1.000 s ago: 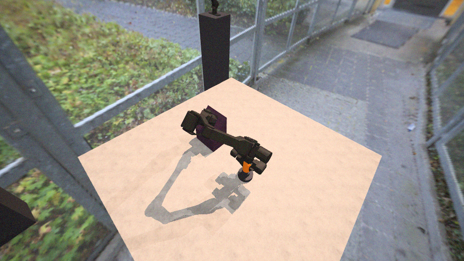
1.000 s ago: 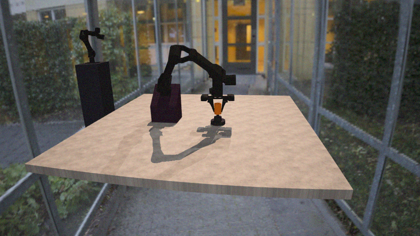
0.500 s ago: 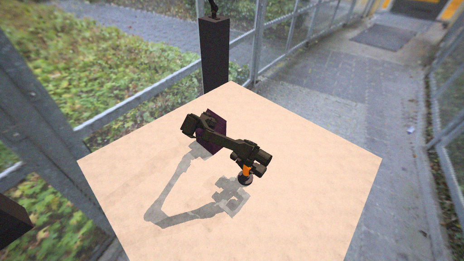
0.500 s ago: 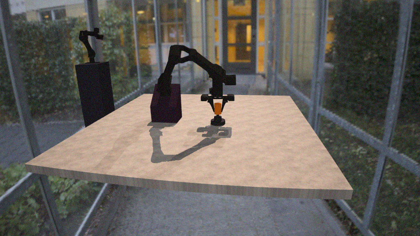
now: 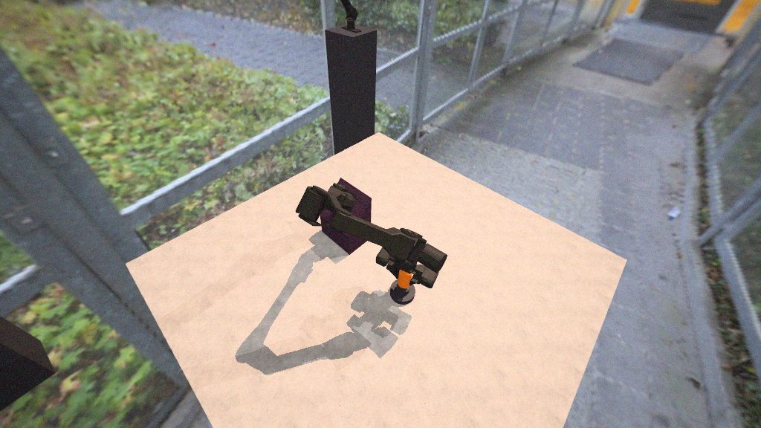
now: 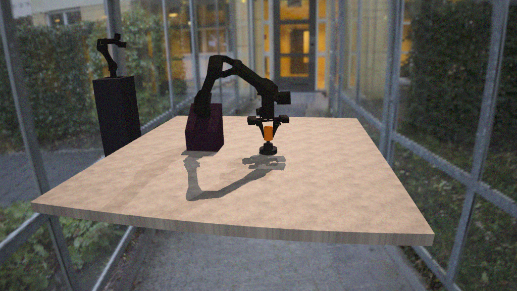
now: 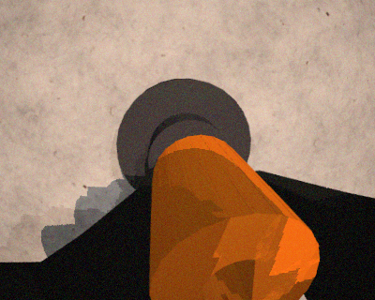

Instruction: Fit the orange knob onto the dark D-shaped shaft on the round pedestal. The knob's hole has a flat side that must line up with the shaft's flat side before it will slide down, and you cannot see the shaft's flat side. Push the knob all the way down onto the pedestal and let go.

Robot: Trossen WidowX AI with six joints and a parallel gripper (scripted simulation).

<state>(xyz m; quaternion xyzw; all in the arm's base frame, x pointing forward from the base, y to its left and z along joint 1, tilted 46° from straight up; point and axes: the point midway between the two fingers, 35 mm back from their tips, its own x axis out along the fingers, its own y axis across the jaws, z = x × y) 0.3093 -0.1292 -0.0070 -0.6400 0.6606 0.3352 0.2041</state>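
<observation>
My gripper tip is 2 cm below the orange knob. The rest, counted from my gripper tip: pedestal: 4 cm below.
</observation>
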